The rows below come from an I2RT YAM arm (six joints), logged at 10 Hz.
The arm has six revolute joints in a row. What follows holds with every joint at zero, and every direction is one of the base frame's. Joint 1 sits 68 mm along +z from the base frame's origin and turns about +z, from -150 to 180 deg. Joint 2 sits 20 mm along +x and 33.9 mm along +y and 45.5 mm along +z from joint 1 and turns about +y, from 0 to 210 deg. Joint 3 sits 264 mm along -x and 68.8 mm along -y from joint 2 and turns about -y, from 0 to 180 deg. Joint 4 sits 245 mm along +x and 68.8 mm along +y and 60 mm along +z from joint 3 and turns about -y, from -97 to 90 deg. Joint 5 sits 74 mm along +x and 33.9 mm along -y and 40.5 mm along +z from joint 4 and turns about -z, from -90 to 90 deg. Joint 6 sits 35.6 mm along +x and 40.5 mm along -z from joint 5 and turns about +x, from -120 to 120 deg. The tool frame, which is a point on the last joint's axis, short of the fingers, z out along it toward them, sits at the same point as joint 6; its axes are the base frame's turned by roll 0, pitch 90 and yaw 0 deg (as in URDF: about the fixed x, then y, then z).
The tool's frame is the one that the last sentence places.
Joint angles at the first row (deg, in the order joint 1, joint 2, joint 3, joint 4, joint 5, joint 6):
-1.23, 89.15, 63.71, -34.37, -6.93, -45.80
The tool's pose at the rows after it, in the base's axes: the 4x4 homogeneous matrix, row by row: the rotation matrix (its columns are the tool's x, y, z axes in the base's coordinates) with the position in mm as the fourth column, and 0 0 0 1 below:
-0.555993 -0.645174 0.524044 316.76; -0.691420 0.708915 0.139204 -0.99; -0.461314 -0.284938 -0.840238 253.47; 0 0 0 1
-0.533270 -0.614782 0.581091 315.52; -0.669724 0.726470 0.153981 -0.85; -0.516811 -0.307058 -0.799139 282.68; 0 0 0 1
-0.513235 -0.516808 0.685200 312.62; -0.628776 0.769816 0.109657 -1.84; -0.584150 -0.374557 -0.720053 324.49; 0 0 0 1
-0.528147 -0.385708 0.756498 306.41; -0.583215 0.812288 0.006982 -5.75; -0.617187 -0.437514 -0.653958 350.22; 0 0 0 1
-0.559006 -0.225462 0.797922 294.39; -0.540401 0.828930 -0.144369 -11.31; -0.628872 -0.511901 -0.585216 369.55; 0 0 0 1
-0.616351 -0.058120 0.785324 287.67; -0.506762 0.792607 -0.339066 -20.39; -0.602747 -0.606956 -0.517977 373.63; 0 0 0 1
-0.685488 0.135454 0.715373 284.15; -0.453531 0.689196 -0.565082 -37.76; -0.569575 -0.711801 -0.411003 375.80; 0 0 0 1
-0.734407 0.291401 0.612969 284.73; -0.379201 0.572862 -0.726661 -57.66; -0.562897 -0.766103 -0.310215 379.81; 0 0 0 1
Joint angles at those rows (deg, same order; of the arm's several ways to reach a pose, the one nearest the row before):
-1.14, 87.58, 66.76, -37.37, -8.61, -45.26
-1.23, 85.52, 70.49, -39.11, -9.58, -43.68
-1.14, 82.76, 75.47, -39.23, -7.08, -40.07
-1.23, 80.40, 77.63, -38.09, -1.33, -36.48
-1.33, 77.32, 78.02, -36.85, 7.23, -33.89
-1.83, 75.45, 76.25, -33.86, 18.29, -33.66
-3.90, 74.38, 73.95, -28.23, 31.00, -35.61
-6.89, 74.75, 73.07, -22.35, 40.38, -37.58

